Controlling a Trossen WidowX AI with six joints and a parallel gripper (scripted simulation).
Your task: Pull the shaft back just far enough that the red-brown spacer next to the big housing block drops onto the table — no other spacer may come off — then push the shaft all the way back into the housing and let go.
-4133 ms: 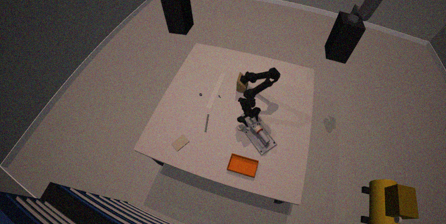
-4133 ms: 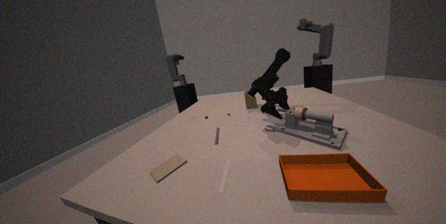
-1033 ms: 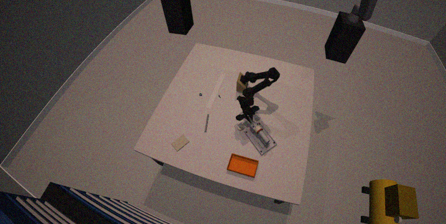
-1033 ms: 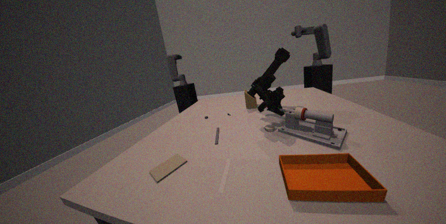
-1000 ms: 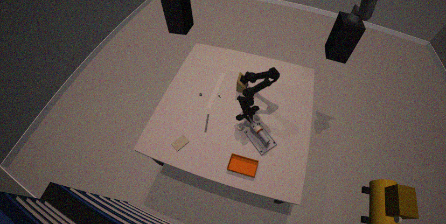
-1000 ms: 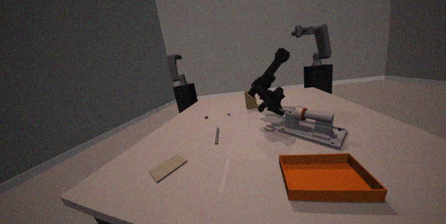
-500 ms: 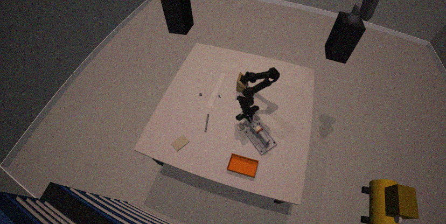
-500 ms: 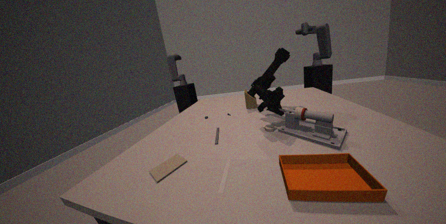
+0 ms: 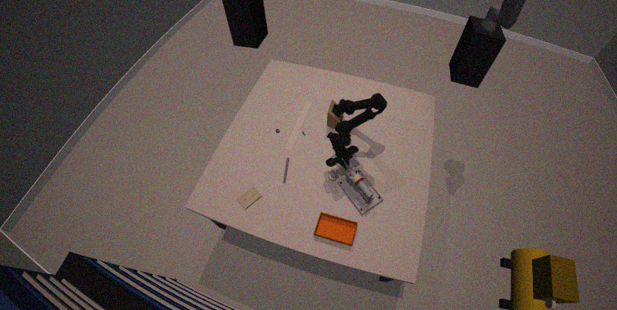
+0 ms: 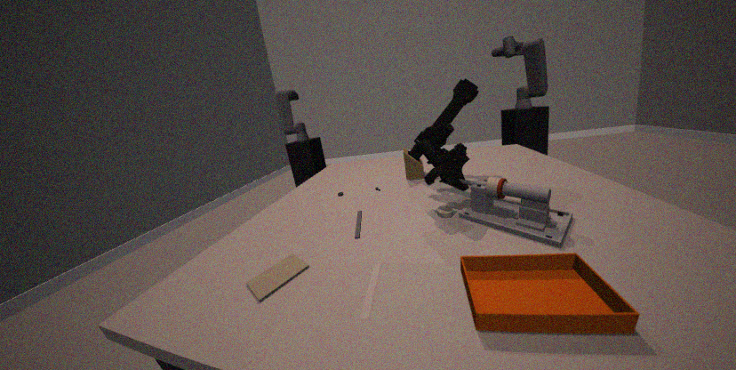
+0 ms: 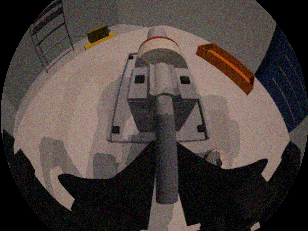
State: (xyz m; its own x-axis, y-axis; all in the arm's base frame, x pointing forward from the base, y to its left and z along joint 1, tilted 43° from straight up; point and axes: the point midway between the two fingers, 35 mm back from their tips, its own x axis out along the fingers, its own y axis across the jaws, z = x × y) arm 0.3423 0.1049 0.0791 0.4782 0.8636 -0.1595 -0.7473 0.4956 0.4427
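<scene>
Right now the shaft is 20 mm to the left of my gripper tip, 20 mm ahead of it and 20 mm above it. The rest, counted from my gripper tip: support block (100 mm to the left, 90 mm ahead, 10 mm below); then cream spacer (70 mm to the right, 50 mm below, 40 mm ahead); then red-brown spacer (80 mm to the left, 70 mm ahead, 20 mm above).
</scene>
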